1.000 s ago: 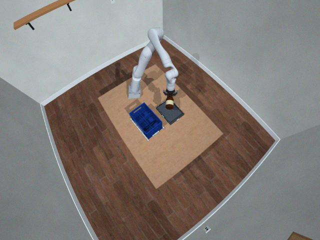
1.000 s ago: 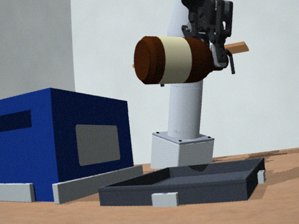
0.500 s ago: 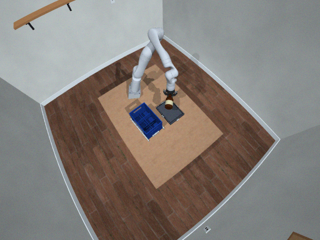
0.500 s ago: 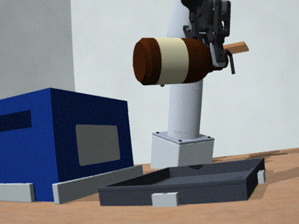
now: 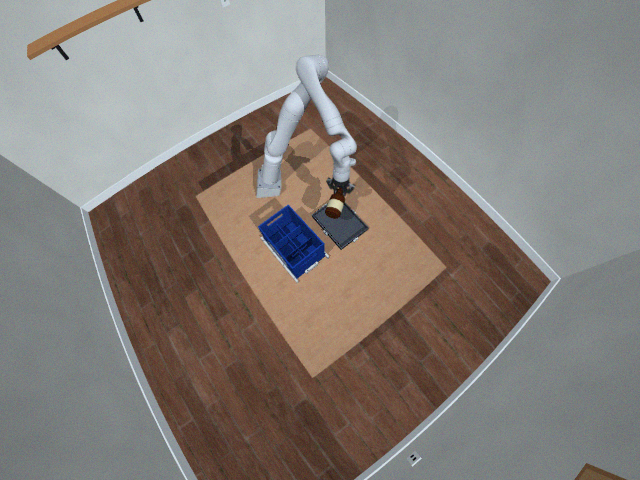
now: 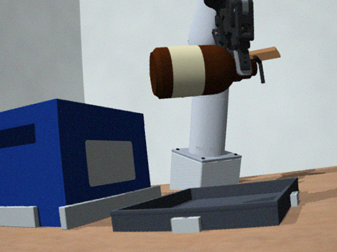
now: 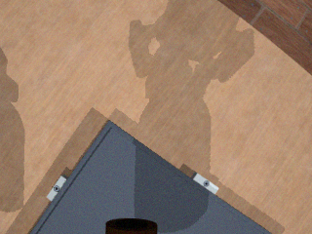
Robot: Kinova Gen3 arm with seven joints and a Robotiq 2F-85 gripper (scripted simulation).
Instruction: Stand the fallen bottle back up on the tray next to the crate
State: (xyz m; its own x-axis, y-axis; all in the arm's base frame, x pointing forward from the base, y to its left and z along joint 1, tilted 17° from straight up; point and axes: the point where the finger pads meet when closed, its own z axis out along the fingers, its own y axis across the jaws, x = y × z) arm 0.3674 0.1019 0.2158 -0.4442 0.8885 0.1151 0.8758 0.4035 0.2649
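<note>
Now: hand 2 cm short of the brown bottle and 4 cm to the left of it. From my hand the other things lie so: blue crate 2 cm behind, 31 cm to the right, 12 cm below; tray 5 cm ahead, 4 cm to the right, 19 cm below.
</note>
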